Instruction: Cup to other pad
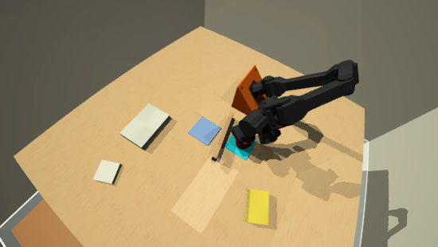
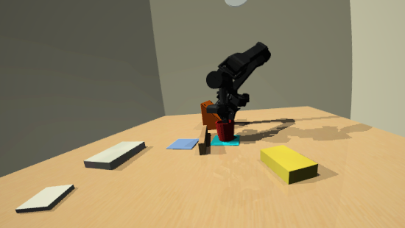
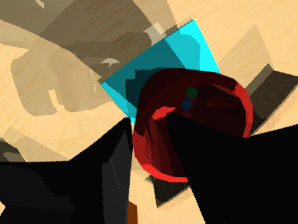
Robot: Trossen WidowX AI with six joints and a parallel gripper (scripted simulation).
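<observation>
Right now the red cup is 2 cm ahead of my gripper tip, 2 cm to the right of it and 1 cm below it. From my gripper tip the other things lie so: light blue pad (5 cm ahead, 18 cm to the right, 6 cm below); then cyan pad (3 cm ahead, 2 cm to the right, 6 cm below); then thin wooden wall (4 cm ahead, 10 cm to the right, 4 cm below).
</observation>
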